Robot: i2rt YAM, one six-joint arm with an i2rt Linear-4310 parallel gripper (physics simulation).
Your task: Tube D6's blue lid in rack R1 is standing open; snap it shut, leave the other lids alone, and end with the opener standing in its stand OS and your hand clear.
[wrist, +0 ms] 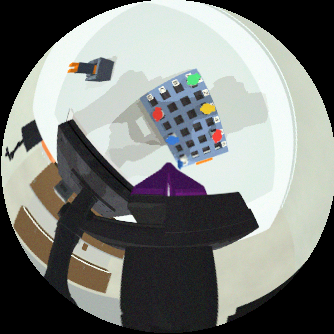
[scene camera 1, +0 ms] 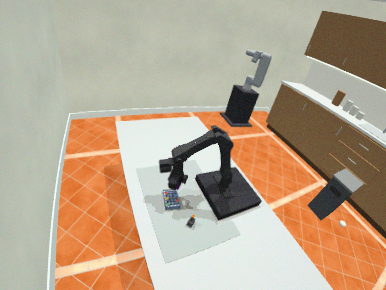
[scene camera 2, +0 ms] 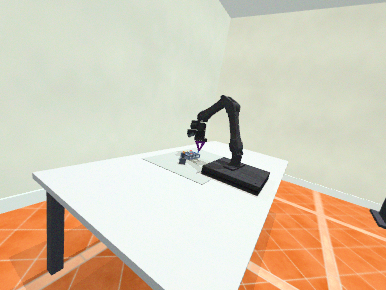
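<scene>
Rack R1 is a blue grid block on the mat. At its corner nearest my fingertips in the wrist view, tube D6 shows a pale open mouth with its blue lid standing up at the side. Other closed lids are green, yellow, red, red and blue. The opener, with an orange forked end, stands in its dark stand OS. My gripper is shut and empty, its purple fingertips close above the D6 corner.
A pale grey mat lies under rack and stand on the white table. The black arm base stands beside the mat. An orange strip marks the rack's edge by row 6.
</scene>
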